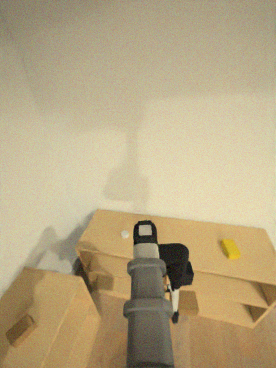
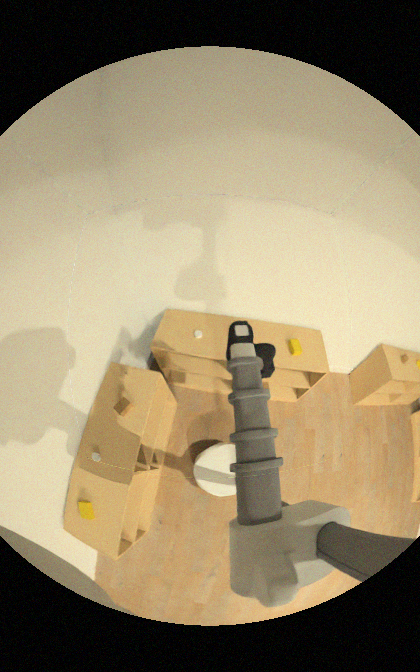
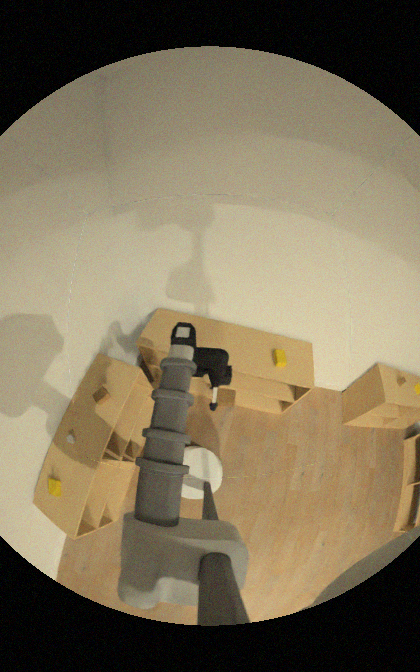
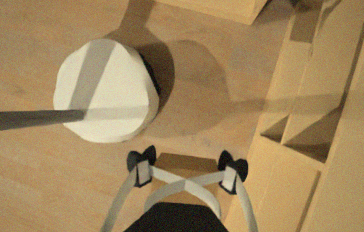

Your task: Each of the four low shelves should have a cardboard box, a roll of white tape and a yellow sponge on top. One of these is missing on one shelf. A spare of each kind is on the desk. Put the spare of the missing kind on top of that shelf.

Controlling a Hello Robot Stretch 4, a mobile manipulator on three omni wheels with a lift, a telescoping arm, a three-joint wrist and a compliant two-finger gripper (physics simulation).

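Frame: origin at the robot's base, x right, y back, z down, level; millimetres.
Seen in the pictures: gripper, fingertip midpoint: (image 4: 187, 161); robot's base, link origin: (image 4: 116, 94).
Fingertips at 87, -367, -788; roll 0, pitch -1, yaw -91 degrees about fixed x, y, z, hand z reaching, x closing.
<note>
Offsets run from my fingertips to a thing's middle, as dx, dy, dz.
My gripper (image 4: 187, 161) is shut on a cardboard box @[+41, +1, -20] (image 1: 188, 303) (image 3: 227, 397) (image 4: 186, 161), held beside the front of the low shelf ahead (image 1: 200, 231) (image 2: 272, 330) (image 3: 250, 341). On that shelf's top, a white tape roll @[-228, -489, +194] (image 1: 125, 234) (image 2: 198, 334) lies left and a yellow sponge @[+413, -350, +183] (image 1: 231, 249) (image 2: 295, 347) (image 3: 280, 358) right; no box shows there, though the arm covers a strip. The left low shelf (image 2: 107, 482) (image 3: 80, 462) bears a box @[-641, +19, +180] (image 1: 21, 330) (image 2: 123, 406) (image 3: 101, 395), white tape (image 2: 96, 457) (image 3: 71, 436) and a sponge (image 2: 86, 510) (image 3: 54, 486).
A third low shelf (image 2: 368, 375) (image 3: 366, 397) at right bears a small box (image 2: 404, 358) (image 3: 401, 380) and part of a sponge (image 3: 418, 388). Another shelf unit (image 3: 408, 450) is cut off at the right edge. My round white base (image 2: 214, 470) (image 3: 210, 467) (image 4: 105, 65) stands on the floor.
</note>
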